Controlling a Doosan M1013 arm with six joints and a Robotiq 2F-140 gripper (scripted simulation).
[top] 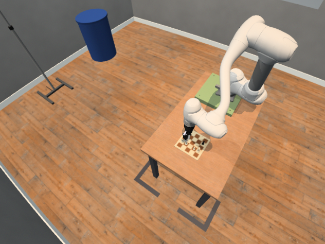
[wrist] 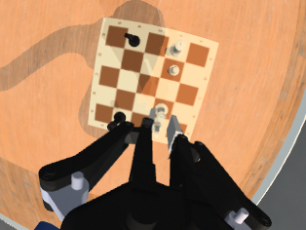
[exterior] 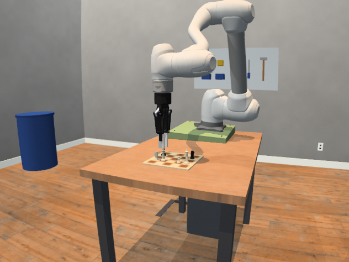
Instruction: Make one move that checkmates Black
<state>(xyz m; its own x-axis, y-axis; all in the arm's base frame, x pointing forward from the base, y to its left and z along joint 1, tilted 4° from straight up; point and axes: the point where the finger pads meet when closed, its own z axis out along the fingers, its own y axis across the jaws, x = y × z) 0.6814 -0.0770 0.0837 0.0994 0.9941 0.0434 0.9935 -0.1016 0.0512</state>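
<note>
Right now my hand is 8 cm past the black king, 3 cm to the left of it and 6 cm above it. The rest, counted from my hand: black pawn (7 cm behind, 12 cm to the left, 8 cm below); chessboard (3 cm behind, 4 cm to the left, 10 cm below); white pawn (1 cm ahead, 8 cm to the left, 8 cm below).
</note>
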